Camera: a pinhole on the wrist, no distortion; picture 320 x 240 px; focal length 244.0 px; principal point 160.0 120.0 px. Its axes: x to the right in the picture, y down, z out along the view. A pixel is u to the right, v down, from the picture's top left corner.
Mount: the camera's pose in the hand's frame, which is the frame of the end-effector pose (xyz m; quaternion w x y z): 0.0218 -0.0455 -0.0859 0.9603 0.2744 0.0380 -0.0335
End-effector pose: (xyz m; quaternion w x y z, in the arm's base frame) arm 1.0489 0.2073 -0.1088 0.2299 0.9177 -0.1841 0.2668
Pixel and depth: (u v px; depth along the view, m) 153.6 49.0 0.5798
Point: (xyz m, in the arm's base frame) 1.4244 0.4458 -0.4942
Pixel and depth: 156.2 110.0 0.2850
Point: 1.2297 0.2930 -0.2697
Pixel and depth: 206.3 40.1 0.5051
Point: 1.4624 0.4291 -0.3669
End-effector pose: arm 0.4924 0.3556 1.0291 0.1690 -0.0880 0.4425 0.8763
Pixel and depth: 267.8 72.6 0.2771
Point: 0.4399 0.6113 0.8657
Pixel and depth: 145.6 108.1 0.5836
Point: 0.6159 0.8864 0.9777
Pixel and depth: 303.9 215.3 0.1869
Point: 0.3875 0.5170 0.9786
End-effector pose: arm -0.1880 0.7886 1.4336 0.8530 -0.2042 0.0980 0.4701
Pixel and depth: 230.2 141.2 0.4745
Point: 0.1302 0.9472 1.7266
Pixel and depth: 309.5 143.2 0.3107
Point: 0.0947 0.9498 1.5575
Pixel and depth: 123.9 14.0 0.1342
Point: -0.0466 0.7131 1.4734
